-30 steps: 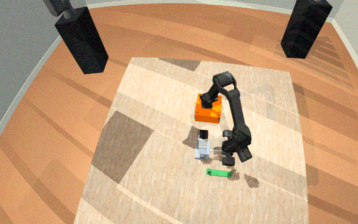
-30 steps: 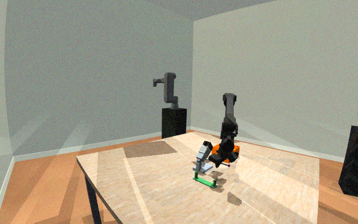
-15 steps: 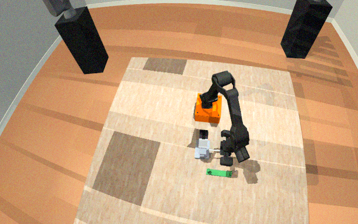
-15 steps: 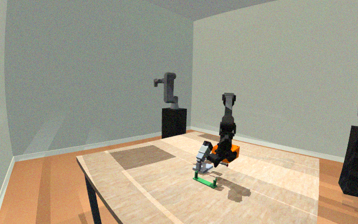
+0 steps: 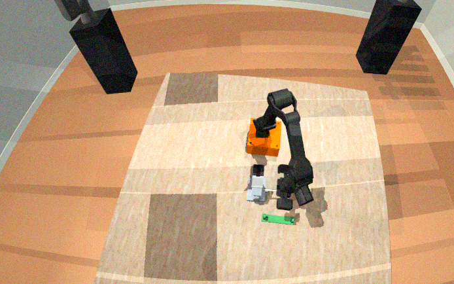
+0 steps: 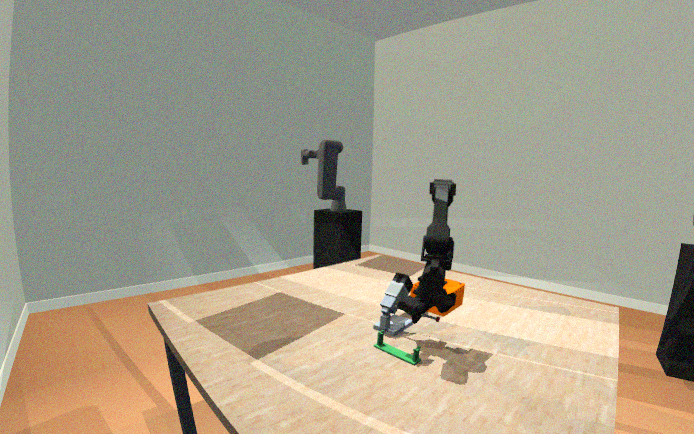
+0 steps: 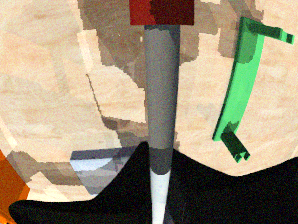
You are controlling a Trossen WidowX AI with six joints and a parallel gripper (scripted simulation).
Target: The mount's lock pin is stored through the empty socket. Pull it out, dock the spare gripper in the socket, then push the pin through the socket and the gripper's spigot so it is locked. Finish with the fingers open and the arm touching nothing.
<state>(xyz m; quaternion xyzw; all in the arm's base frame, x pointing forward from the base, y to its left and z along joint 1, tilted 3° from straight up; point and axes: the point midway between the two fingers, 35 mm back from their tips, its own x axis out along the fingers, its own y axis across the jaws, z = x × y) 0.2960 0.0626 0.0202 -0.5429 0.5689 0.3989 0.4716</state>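
Now: gripper tip 2 cm past the mount and 9 cm to the left of it. The rest, counted from my gripper tip: spare gripper 4 cm behind, 9 cm to the right, 6 cm above; green cradle 10 cm ahead, 3 cm below.
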